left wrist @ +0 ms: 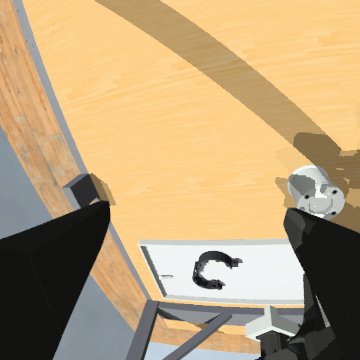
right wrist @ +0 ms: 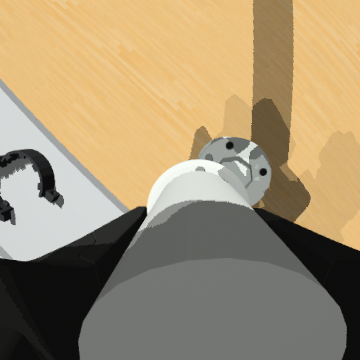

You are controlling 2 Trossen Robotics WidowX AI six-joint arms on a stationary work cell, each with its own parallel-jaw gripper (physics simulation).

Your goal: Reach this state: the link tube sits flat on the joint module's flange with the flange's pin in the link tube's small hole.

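Places are measured from the left arm's base along level axes (x left, y ahead, z down), in millimetres.
Pixels of known places: left gripper, fingertip midpoint: (left wrist: pixel 199 213); right gripper, fingertip midpoint: (right wrist: pixel 198 215); right arm's base at its link origin: (left wrist: pixel 271 336).
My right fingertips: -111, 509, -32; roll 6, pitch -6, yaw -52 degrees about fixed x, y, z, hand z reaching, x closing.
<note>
Ahead of a thing's pixels: the offset from my right fingertips to its top centre, as dx, dy, dz. "spot": to the spot under its first point.
The joint module @(+11, -24, +70) (left wrist: pixel 306 181) (right wrist: pixel 260 186) stands on the table, its pale round flange facing up with dark holes; in the right wrist view the link tube partly covers it. I cannot make out the flange's pin for certain. My right gripper (right wrist: pixel 198 215) is shut on the link tube @(spot: -16, -15, -61) (right wrist: pixel 210 235), a grey and white tube whose white rim overlaps the flange in that view. The tube appears above the module, apart from it; its small hole is not clearly visible. My left gripper (left wrist: pixel 199 213) is open and empty, high above the table, with the module beyond its right fingertip.
A white tray @(-67, +222, +118) (left wrist: pixel 260 285) (right wrist: pixel 75 225) holds a black C-shaped clamp @(-123, +210, +108) (left wrist: pixel 199 272) (right wrist: pixel 46 175) and a small screw @(-241, +267, +120) (left wrist: pixel 166 276). A dark block @(-378, +9, +77) (left wrist: pixel 82 191) is at the table's left edge. Grey frame bars (left wrist: pixel 142 330) and a pale blocky part @(spot: +30, +360, +79) (left wrist: pixel 270 327) show at the bottom of the left wrist view.
</note>
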